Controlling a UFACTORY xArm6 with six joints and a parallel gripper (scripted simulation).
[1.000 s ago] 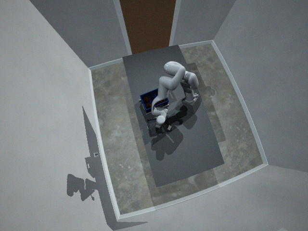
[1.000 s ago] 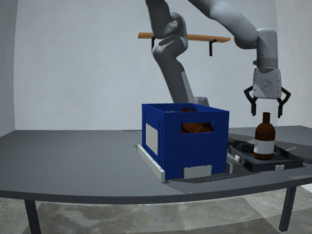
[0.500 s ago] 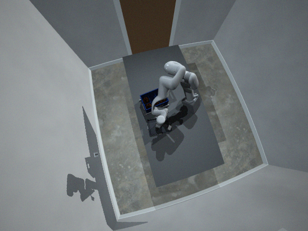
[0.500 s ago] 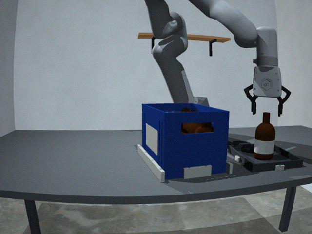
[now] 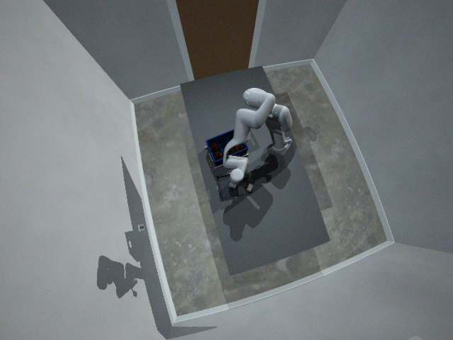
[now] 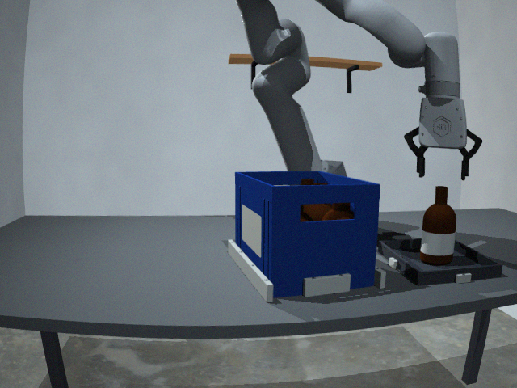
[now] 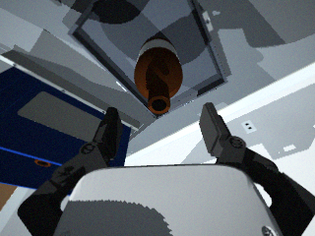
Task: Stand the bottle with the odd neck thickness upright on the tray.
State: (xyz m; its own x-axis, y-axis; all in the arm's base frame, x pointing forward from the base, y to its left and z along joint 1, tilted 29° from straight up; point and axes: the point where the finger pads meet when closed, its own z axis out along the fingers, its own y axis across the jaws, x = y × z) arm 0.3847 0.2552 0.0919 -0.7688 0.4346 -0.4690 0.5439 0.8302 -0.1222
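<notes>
Now: the bottle 10 cm below my hand. Round my hand: blue crate 2 cm behind, 29 cm to the right, 10 cm below; dark tray 17 cm below.
</notes>
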